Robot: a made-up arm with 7 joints.
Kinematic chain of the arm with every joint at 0, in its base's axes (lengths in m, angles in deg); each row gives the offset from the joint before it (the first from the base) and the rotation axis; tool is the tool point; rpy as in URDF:
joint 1: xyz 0 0 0.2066 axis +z
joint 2: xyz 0 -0.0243 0.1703 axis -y
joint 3: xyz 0 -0.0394 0.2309 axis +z
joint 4: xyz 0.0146 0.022 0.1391 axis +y
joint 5: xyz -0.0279 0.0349 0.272 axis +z
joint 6: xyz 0 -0.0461 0.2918 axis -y
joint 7: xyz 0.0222 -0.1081 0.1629 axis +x
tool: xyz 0 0 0 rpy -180 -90 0
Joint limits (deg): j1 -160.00..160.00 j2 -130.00..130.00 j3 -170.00..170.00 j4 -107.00..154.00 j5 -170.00..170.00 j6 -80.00..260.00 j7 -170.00..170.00
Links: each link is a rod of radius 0.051 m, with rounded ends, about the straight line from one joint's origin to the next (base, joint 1, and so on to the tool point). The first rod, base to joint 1, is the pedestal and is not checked.
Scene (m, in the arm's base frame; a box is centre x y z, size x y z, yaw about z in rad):
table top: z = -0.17
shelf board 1: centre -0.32 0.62 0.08 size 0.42 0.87 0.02 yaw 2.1
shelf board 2: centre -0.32 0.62 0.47 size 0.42 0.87 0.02 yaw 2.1
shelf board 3: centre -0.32 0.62 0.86 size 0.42 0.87 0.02 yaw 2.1
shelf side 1: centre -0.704 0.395 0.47 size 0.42 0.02 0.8 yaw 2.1
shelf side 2: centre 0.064 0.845 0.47 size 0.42 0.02 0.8 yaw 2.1
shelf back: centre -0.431 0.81 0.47 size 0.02 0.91 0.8 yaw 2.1
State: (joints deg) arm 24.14 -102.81 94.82 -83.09 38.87 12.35 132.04
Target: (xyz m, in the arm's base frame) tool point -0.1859 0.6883 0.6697
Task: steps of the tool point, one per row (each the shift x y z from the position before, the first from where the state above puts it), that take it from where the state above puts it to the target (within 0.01 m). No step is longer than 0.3 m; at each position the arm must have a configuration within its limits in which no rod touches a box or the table.
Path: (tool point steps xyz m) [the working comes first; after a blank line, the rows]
Joints at the target: 108.71 -5.75 170.00 -88.72 38.73 53.12 132.04
Straight joint move there: touches shelf board 2, shelf side 2.

1: 0.0356 0.1575 0.0062
2: 0.0063 0.2188 0.0116
3: -0.0564 0.2458 0.0534
4: -0.1360 0.2115 0.1044
5: -0.1972 0.1179 0.1353
6: -0.2098 -0.0028 0.1304
7: -0.1699 -0.1070 0.0927
8: -0.0410 0.0904 0.0084
9: -0.0492 0.0888 0.0046
10: -0.0541 0.0848 -0.0018
11: -0.0560 0.0786 -0.0113

